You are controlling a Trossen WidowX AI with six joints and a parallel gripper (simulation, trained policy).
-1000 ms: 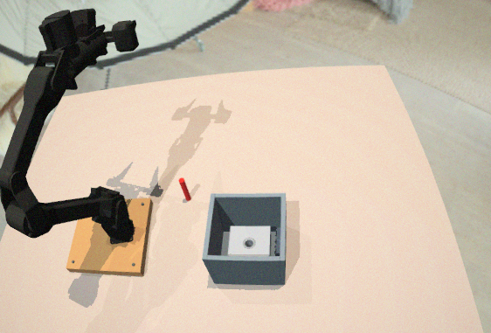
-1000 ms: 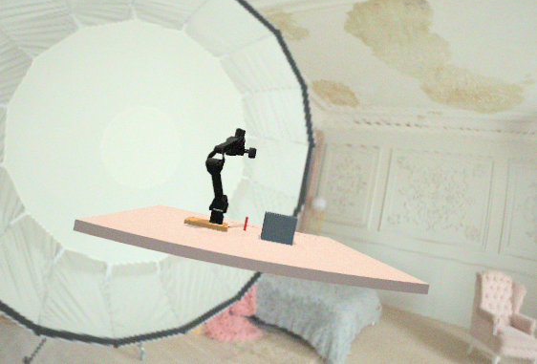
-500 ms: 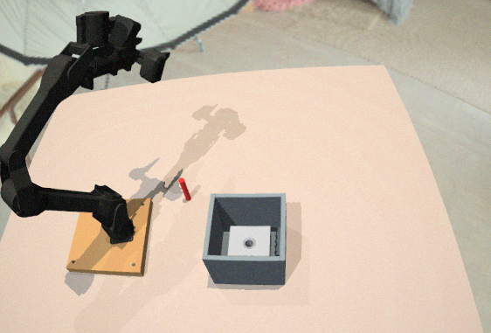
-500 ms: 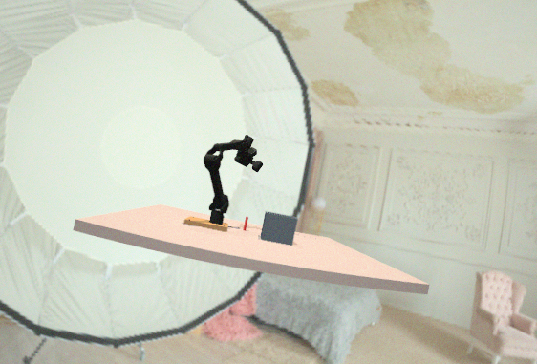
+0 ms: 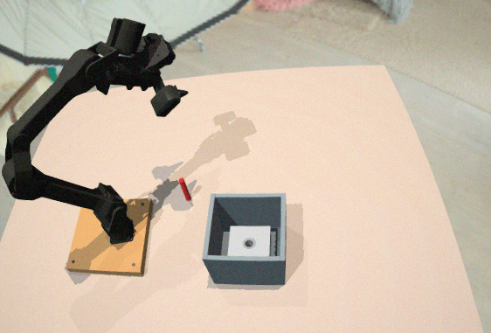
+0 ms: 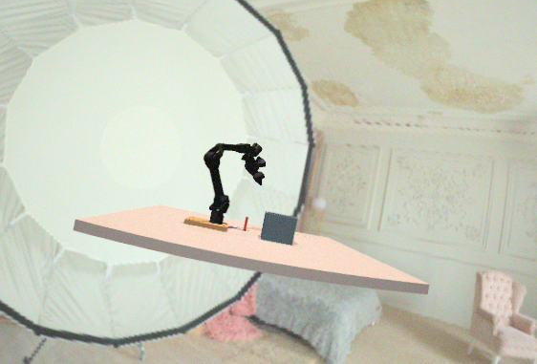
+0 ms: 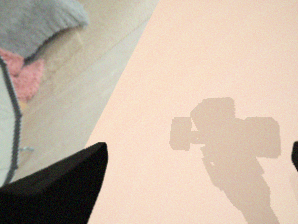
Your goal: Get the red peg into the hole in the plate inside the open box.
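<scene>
The red peg lies 50 mm behind my gripper tip, 110 mm to the right of it and 260 mm below it. From my gripper tip the other things lie so: plate 80 mm ahead, 310 mm to the right, 250 mm below.
</scene>
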